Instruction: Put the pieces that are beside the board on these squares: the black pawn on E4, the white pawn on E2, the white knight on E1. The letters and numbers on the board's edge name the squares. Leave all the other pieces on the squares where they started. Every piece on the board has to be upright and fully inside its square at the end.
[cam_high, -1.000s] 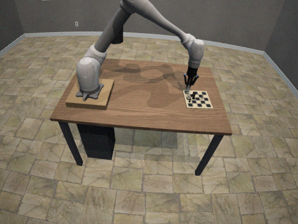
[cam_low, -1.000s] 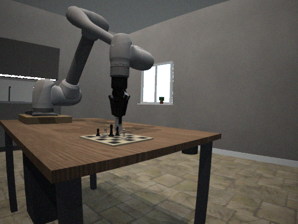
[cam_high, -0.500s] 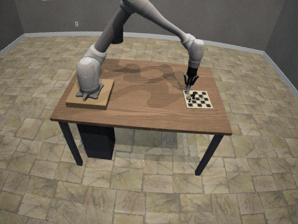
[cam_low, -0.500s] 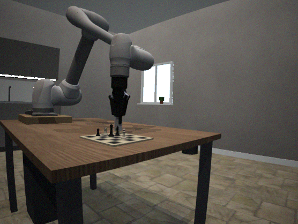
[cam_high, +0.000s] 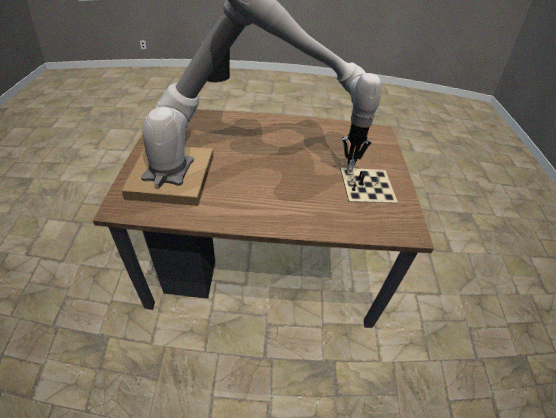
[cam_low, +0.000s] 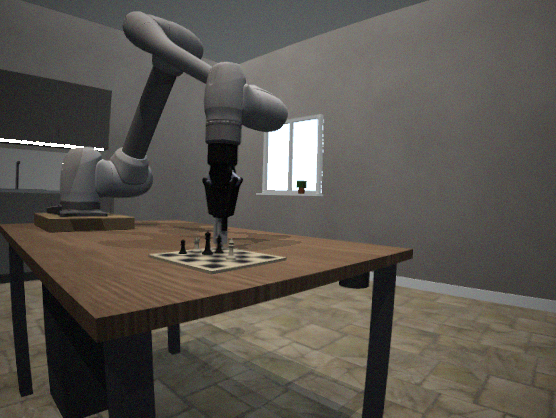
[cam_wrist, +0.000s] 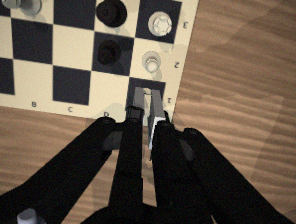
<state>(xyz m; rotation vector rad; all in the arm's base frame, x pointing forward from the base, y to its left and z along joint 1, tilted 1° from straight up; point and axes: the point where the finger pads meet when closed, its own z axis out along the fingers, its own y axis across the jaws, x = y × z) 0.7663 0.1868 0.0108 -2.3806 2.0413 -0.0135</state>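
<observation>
The white knight is 30 mm below my hand. The rest, counted from my hand: white pawn (10 mm ahead, 40 mm to the right, 30 mm below); black pawn (20 mm ahead, 110 mm to the right, 30 mm below); chessboard (90 mm ahead, 60 mm to the right, 50 mm below).
</observation>
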